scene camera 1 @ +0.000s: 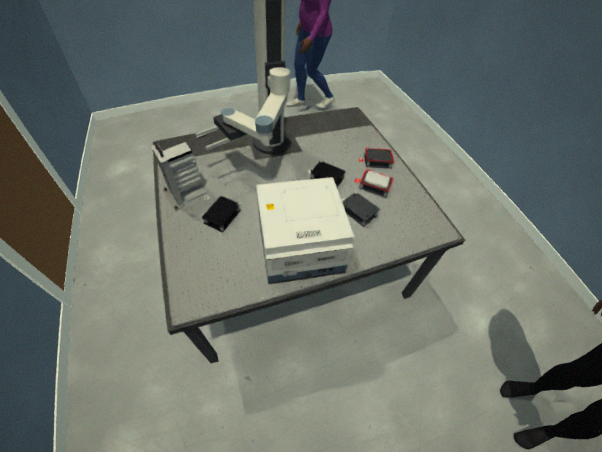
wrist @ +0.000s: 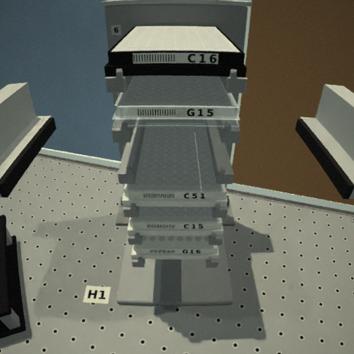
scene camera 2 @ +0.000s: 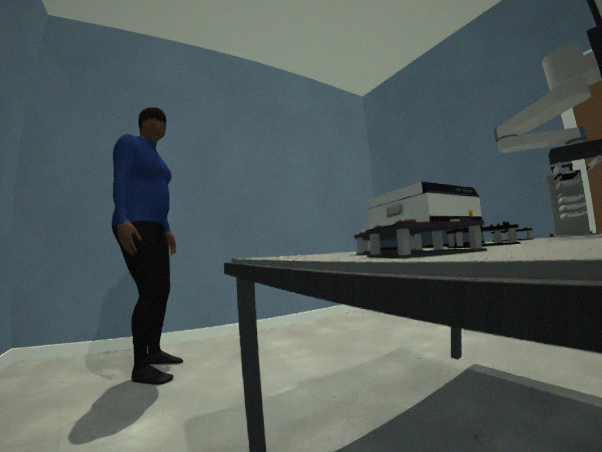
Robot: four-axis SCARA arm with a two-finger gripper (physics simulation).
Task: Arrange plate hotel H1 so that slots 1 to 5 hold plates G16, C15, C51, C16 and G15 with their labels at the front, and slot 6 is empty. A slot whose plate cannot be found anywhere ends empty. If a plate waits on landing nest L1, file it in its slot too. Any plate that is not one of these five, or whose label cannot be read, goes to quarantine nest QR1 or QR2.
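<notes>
Plate hotel H1 (scene camera 1: 170,181) (scene camera 2: 575,229) (wrist: 135,292) stands at the table's left. In the wrist view, plate G16 (wrist: 175,251) is in the lowest slot, plate C15 (wrist: 175,226) in the second and plate C51 (wrist: 175,196) in the third. The fourth is empty. Clear plate G15 (wrist: 175,113) is in the fifth and white-topped plate C16 (wrist: 175,41) in slot 6. All five labels face front. My gripper (scene camera 1: 202,142) (wrist: 175,101) is open and empty, in front of H1, its fingers wide apart. A white plate (scene camera 1: 377,179) lies on a red-rimmed nest (scene camera 1: 374,189), its label unreadable.
A second red-rimmed nest (scene camera 1: 379,157) bears no visible plate. Black nests (scene camera 1: 221,213) (scene camera 1: 327,172) and a dark grey nest (scene camera 1: 361,208) stand around a large white instrument (scene camera 1: 305,215) (scene camera 2: 425,205). Which is L1 cannot be told. Two people stand off the table.
</notes>
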